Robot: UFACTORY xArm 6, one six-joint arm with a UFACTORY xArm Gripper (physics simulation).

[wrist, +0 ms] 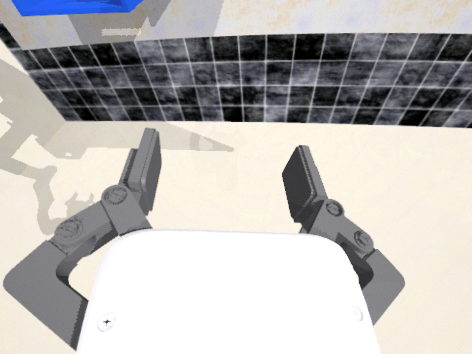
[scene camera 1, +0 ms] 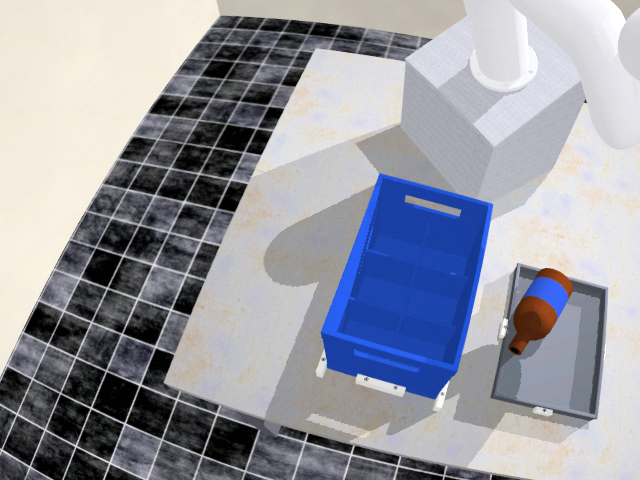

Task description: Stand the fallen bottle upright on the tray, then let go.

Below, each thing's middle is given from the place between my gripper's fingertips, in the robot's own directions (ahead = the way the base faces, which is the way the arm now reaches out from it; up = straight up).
The brown bottle [scene camera 1: 542, 304] lies 39 cm below my hand and 19 cm behind it.
